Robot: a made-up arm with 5 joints.
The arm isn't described. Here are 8 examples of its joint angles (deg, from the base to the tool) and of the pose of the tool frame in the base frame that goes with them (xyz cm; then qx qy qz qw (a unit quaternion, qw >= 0)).
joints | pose
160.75 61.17 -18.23 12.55 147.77 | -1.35 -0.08 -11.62 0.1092 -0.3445 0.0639 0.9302
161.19 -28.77 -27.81 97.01 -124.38 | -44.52 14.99 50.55 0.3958 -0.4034 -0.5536 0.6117
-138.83 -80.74 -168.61 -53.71 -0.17 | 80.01 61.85 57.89 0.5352 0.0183 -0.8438 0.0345
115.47 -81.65 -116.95 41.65 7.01 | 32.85 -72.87 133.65 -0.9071 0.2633 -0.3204 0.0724
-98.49 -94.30 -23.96 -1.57 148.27 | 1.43 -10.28 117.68 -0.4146 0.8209 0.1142 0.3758
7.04 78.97 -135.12 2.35 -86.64 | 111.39 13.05 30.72 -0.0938 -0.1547 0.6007 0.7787
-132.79 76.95 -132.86 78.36 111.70 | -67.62 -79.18 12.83 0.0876 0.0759 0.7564 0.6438
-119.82 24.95 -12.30 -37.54 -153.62 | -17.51 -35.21 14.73 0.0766 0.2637 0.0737 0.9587
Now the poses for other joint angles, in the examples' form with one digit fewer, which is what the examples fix.
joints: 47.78 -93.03 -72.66 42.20 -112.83
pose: -21.4 -27.7 136.9 -0.343 -0.641 0.605 0.325
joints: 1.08 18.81 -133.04 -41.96 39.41
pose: 61.9 3.2 136.5 0.519 -0.824 0.181 0.139
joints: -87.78 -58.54 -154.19 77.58 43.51
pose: 3.0 74.6 139.5 -0.134 -0.950 -0.138 0.247
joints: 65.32 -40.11 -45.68 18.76 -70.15
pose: 25.2 51.5 101.9 0.100 -0.293 0.833 0.458
